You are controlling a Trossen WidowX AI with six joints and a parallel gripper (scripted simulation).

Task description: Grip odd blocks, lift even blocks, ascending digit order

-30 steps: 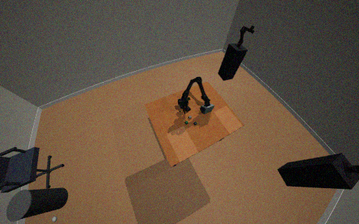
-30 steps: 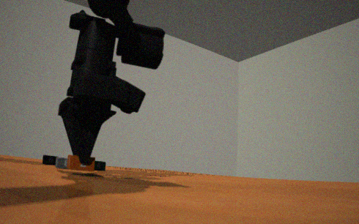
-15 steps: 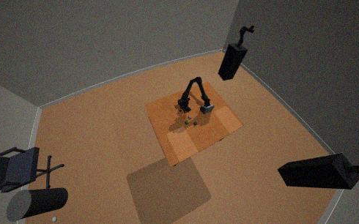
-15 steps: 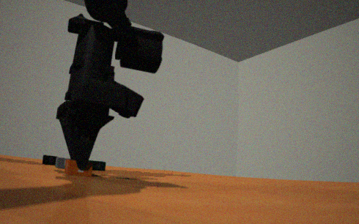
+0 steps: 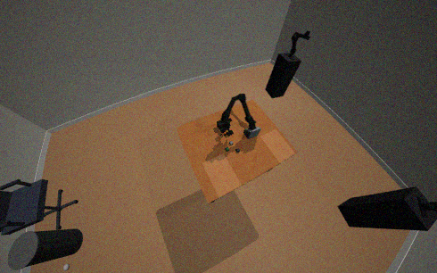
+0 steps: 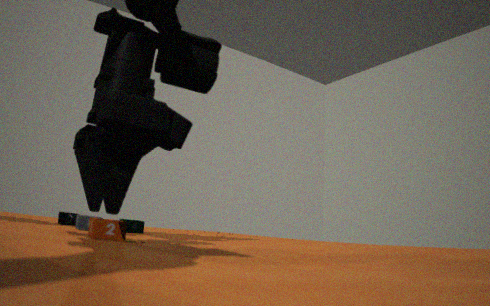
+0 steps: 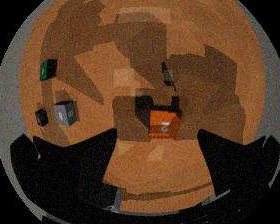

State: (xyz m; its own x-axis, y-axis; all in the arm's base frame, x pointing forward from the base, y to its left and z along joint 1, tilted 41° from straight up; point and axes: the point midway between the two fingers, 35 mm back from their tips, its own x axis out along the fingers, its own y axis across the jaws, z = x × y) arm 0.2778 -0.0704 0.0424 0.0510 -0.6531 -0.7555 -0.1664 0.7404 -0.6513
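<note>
My gripper tip is 20 mm above the orange block and 10 mm short of it. The rest, counted from my gripper tip: green block: 200 mm to the left, 60 mm ahead, 20 mm below; black block: 240 mm to the left, 40 mm behind, 20 mm below; grey block: 130 mm to the left, 20 mm below, 10 mm behind.
</note>
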